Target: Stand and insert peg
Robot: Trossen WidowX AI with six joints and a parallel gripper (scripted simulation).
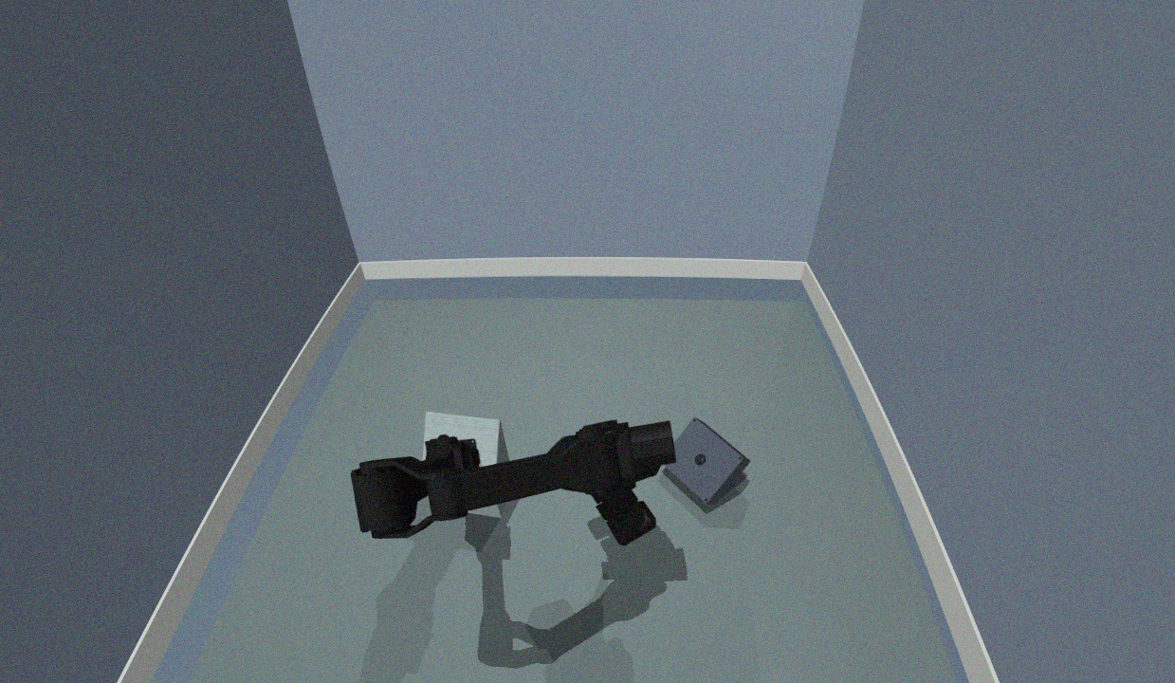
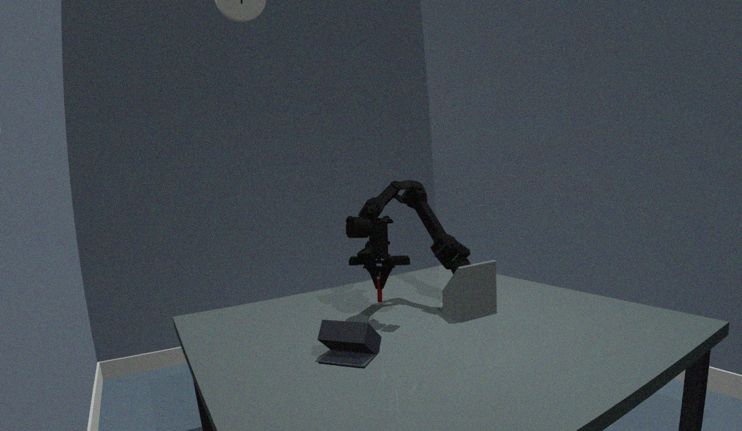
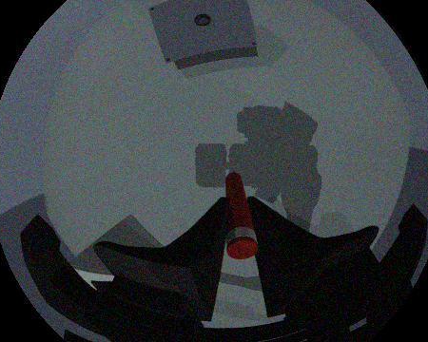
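The panel is 19 cm ahead of my gripper tip, 13 cm to the left of it and 7 cm below it. From my gripper tip the other things lie so: peg (2 cm above).
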